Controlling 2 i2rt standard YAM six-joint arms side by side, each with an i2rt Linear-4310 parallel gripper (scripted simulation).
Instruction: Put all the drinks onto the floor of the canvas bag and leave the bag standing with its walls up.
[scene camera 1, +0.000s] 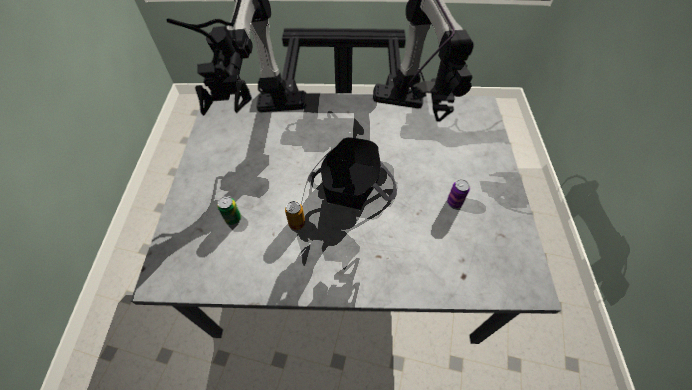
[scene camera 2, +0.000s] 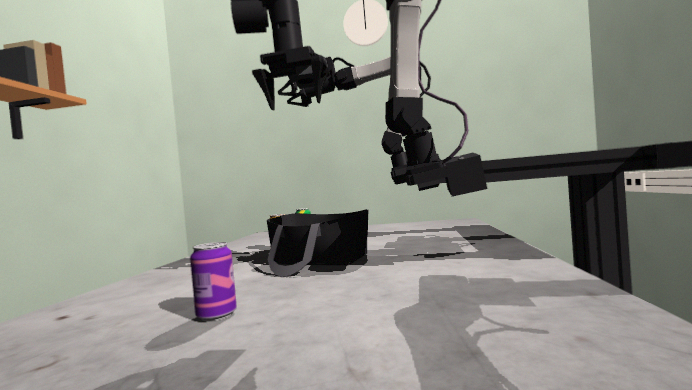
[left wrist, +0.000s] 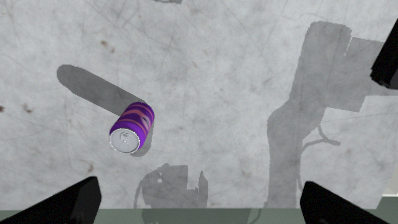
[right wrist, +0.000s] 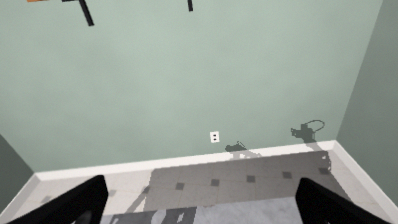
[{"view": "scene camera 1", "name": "my left gripper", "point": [436, 111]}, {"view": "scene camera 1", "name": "my right gripper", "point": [218, 113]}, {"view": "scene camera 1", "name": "black canvas bag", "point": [360, 151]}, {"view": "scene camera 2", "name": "my left gripper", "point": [295, 106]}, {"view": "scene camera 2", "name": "black canvas bag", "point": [300, 239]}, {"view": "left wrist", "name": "my left gripper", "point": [200, 188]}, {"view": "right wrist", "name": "my right gripper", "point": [201, 186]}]
